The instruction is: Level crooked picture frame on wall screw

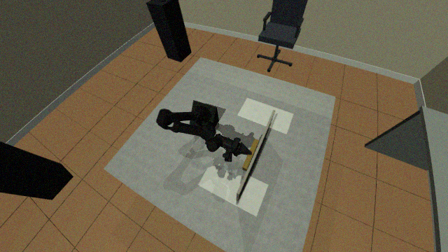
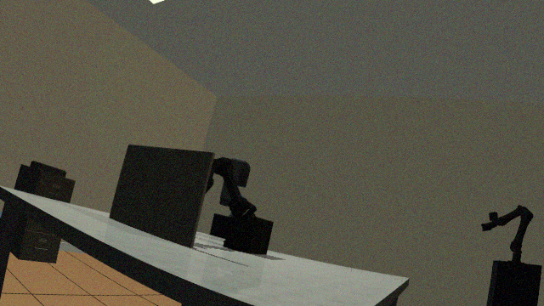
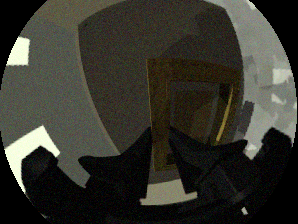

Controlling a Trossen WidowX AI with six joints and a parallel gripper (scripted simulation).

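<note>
Now: the picture frame 50 mm below my gripper tip and 10 mm to the left of it. From my gripper tip the other things lie so: thin upright wall panel 70 mm below, 20 mm to the left, 10 mm ahead.
</note>
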